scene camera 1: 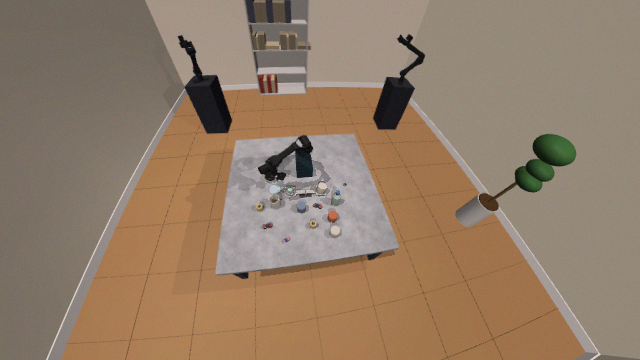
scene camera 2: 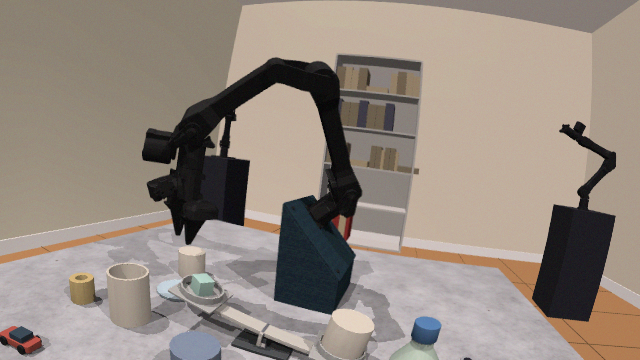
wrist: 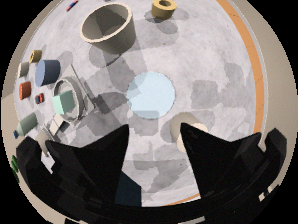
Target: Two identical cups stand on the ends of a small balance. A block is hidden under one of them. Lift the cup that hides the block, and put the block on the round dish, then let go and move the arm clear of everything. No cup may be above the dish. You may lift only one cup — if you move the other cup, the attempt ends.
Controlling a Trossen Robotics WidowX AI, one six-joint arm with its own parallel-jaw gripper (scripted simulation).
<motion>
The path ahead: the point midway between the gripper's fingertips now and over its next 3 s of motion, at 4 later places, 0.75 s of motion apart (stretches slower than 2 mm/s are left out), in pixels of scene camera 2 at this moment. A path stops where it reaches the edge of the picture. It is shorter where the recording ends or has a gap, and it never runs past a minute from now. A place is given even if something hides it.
My gripper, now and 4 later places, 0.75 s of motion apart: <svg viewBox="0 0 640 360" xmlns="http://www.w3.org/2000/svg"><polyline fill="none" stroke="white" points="182,239 188,247 200,260 200,274 201,287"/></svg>
</motion>
